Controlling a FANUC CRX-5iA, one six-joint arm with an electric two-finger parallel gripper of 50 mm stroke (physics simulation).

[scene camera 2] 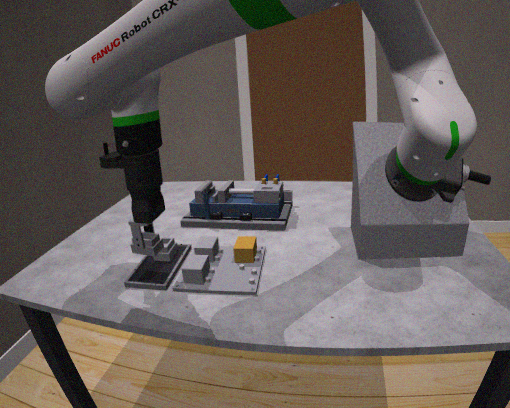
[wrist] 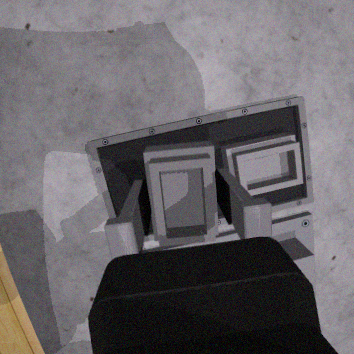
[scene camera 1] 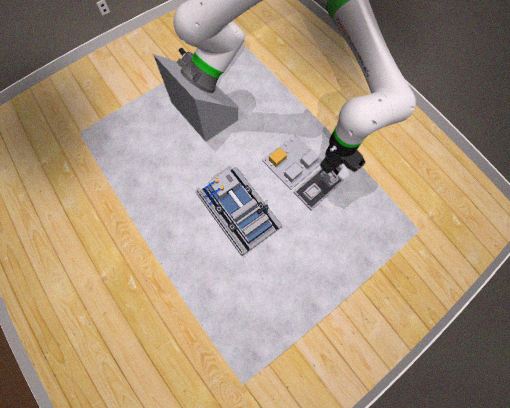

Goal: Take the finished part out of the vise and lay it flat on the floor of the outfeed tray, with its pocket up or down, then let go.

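Pixels of known places: gripper, fingertip midpoint: (scene camera 2: 145,242) (wrist: 181,190) (scene camera 1: 330,177); arm's base, origin of the base link: (scene camera 2: 414,172) (scene camera 1: 197,81).
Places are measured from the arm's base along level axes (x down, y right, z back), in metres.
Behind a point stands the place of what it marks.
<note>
My gripper (scene camera 1: 330,175) @[x 0.105, y -0.261, z -0.565 m] (scene camera 2: 145,239) @[x 0.105, y -0.261, z -0.565 m] (wrist: 181,190) @[x 0.105, y -0.261, z -0.565 m] is shut on a grey rectangular part (scene camera 2: 152,240) @[x 0.090, y -0.273, z -0.534 m] (wrist: 182,163) @[x 0.087, y -0.261, z -0.586 m], whose pocket faces up toward the wrist camera. It holds the part a little above one half of the dark outfeed tray (scene camera 1: 302,201) @[x 0.175, y -0.138, z -0.580 m] (scene camera 2: 145,286) @[x 0.174, y -0.325, z -0.539 m] (wrist: 175,126) @[x 0.169, y -0.260, z -0.602 m]. A second grey pocketed part (scene camera 1: 313,190) @[x 0.154, y -0.194, z -0.568 m] (scene camera 2: 164,251) @[x 0.151, y -0.211, z -0.555 m] (wrist: 241,172) @[x 0.140, y -0.211, z -0.567 m] lies pocket up in the tray's other half, beside the held part and turned across it. The blue vise (scene camera 1: 240,207) @[x 0.097, y 0.095, z -0.502 m] (scene camera 2: 237,206) @[x 0.128, y 0.037, z -0.464 m] has no part showing between its jaws. The fingers hide part of the tray's near rim.
A grey plate (scene camera 1: 274,170) @[x 0.172, y -0.111, z -0.413 m] (scene camera 2: 230,283) @[x 0.173, y -0.263, z -0.370 m] adjoins the tray, bearing a yellow block (scene camera 1: 278,157) @[x 0.137, y -0.144, z -0.385 m] (scene camera 2: 245,250) @[x 0.142, y -0.177, z -0.366 m] and two grey blocks (scene camera 1: 293,172) @[x 0.137, y -0.161, z -0.469 m] (scene camera 2: 195,270) @[x 0.139, y -0.284, z -0.433 m]. The robot's grey pedestal (scene camera 1: 200,110) @[x -0.030, y 0.058, z -0.152 m] (scene camera 2: 410,240) @[x 0.135, y -0.086, z -0.006 m] stands at the back in scene camera 1.
</note>
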